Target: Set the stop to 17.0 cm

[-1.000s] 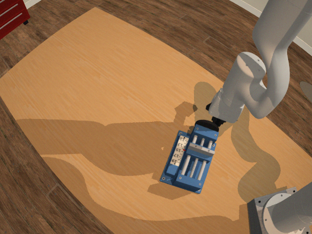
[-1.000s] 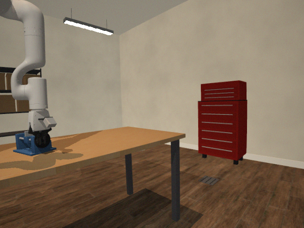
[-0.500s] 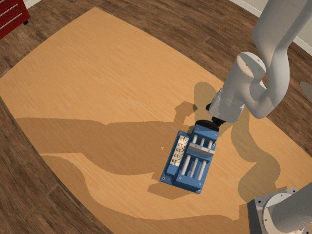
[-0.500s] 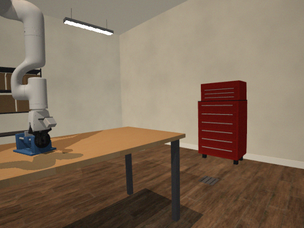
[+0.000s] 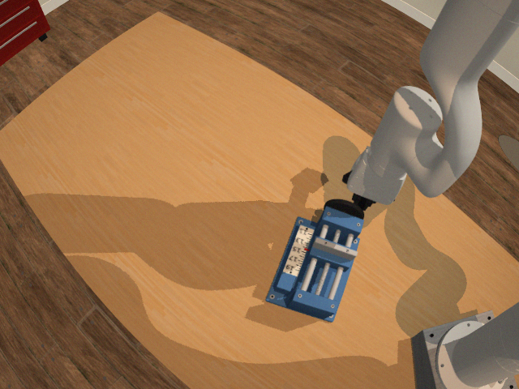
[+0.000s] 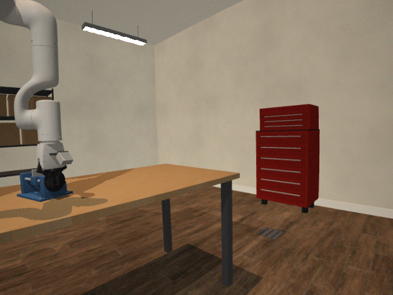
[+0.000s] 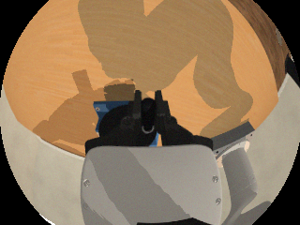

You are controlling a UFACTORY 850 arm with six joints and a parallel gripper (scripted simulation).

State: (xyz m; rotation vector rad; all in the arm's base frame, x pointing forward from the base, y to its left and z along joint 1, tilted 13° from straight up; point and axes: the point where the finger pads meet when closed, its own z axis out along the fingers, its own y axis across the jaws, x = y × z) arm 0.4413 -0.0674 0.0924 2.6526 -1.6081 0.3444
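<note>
Now: the black handwheel 2 cm to the left of my hand. From my hand the other things lie so: grey stop bar 14 cm to the left, 2 cm behind, 1 cm above.
</note>
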